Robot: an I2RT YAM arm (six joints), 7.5 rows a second.
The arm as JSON. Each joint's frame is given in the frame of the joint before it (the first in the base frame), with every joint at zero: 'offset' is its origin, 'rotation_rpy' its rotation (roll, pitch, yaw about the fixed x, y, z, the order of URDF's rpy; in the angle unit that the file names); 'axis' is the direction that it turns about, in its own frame. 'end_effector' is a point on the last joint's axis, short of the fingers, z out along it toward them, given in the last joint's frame.
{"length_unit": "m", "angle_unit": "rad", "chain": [
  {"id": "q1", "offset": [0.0, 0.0, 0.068], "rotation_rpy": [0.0, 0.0, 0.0], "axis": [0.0, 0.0, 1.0]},
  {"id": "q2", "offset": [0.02, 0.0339, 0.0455], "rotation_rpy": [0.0, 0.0, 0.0], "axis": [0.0, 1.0, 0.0]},
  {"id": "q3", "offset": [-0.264, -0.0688, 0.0], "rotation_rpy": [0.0, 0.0, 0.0], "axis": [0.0, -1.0, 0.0]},
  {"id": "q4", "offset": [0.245, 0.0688, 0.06], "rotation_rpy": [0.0, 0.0, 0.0], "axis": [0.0, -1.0, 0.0]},
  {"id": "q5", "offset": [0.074, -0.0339, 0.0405], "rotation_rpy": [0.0, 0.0, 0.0], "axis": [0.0, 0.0, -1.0]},
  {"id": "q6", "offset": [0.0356, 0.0, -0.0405], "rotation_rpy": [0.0, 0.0, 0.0], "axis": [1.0, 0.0, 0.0]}
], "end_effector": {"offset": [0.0, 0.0, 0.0], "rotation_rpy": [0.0, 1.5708, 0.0]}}
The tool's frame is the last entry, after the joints.
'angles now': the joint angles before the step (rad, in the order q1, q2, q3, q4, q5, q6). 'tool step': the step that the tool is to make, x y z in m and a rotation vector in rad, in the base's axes. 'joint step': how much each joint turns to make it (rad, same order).
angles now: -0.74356 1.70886 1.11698 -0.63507 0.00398 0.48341
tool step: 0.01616 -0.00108 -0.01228 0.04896 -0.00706 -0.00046
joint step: 0.02645 0.07186 0.03765 0.00723 -0.03023 0.03881
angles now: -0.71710 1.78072 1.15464 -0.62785 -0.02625 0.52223
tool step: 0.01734 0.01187 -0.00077 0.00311 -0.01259 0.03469
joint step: 0.05811 0.01947 0.01970 0.00822 -0.00247 0.02552
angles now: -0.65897 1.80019 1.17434 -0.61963 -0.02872 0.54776
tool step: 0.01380 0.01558 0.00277 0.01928 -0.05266 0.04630
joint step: 0.05508 -0.00670 -0.00190 0.02751 -0.04102 0.02391
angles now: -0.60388 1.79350 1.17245 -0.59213 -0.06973 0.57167
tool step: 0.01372 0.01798 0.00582 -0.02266 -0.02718 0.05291
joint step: 0.06495 -0.01215 0.00366 0.01993 0.00847 0.00961
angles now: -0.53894 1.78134 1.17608 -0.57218 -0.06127 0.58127
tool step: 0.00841 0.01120 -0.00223 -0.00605 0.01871 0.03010
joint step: 0.04106 0.01351 0.00972 -0.00922 0.01759 0.00467
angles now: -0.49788 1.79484 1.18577 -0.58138 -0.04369 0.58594
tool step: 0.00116 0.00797 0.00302 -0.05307 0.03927 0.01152
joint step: 0.02823 -0.01056 0.00150 -0.02224 0.06683 -0.00837
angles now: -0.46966 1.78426 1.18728 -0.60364 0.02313 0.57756
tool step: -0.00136 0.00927 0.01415 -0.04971 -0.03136 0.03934
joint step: 0.02440 -0.05309 -0.01374 0.01162 0.02261 -0.02566
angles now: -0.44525 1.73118 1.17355 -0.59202 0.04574 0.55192
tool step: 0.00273 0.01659 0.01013 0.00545 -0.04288 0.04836
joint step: 0.04493 -0.03905 -0.00998 0.00757 -0.02188 0.00649
